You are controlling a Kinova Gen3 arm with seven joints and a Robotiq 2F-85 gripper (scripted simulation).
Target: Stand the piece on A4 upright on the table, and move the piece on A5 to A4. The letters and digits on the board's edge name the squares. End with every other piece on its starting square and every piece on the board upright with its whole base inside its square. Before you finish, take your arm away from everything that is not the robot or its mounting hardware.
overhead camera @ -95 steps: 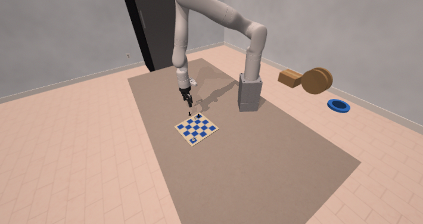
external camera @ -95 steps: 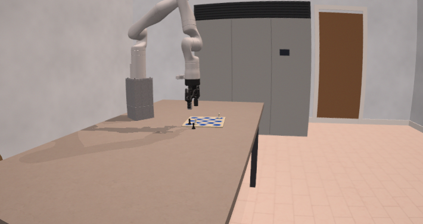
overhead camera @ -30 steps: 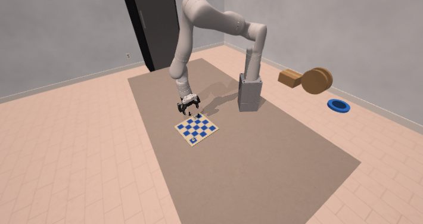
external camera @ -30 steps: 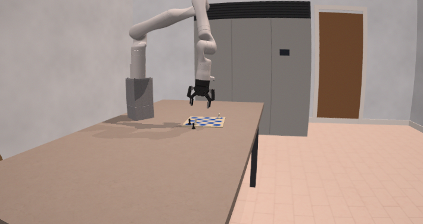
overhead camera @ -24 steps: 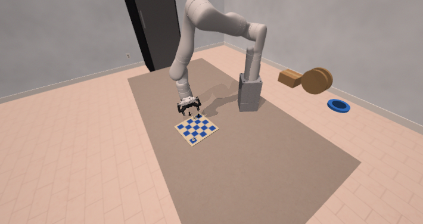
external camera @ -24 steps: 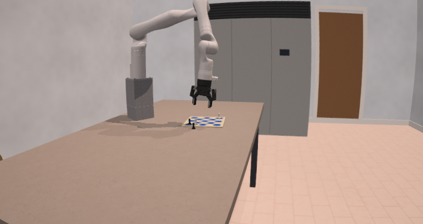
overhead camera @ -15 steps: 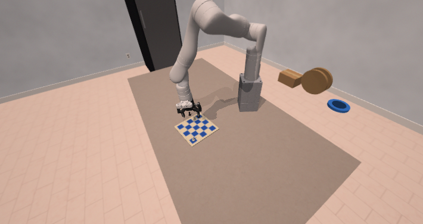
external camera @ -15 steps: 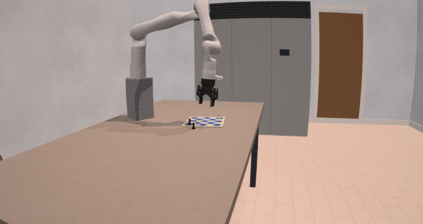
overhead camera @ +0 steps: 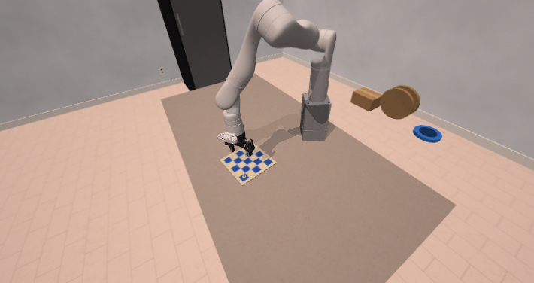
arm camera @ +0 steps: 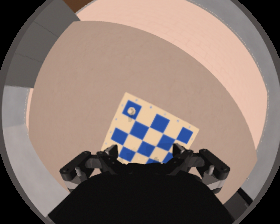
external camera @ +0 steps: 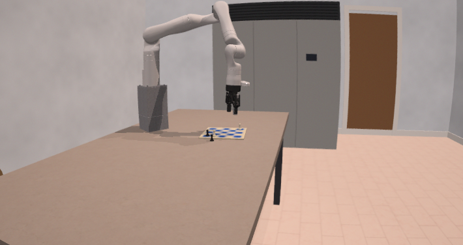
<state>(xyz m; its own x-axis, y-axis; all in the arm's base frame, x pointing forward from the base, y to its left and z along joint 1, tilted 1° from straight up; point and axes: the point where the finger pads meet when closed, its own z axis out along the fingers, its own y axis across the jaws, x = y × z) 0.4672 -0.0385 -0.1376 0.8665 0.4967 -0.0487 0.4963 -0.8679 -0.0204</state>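
Now: hand 11 cm above the cream chessboard, 4 cm past it and 2 cm to the left of it.
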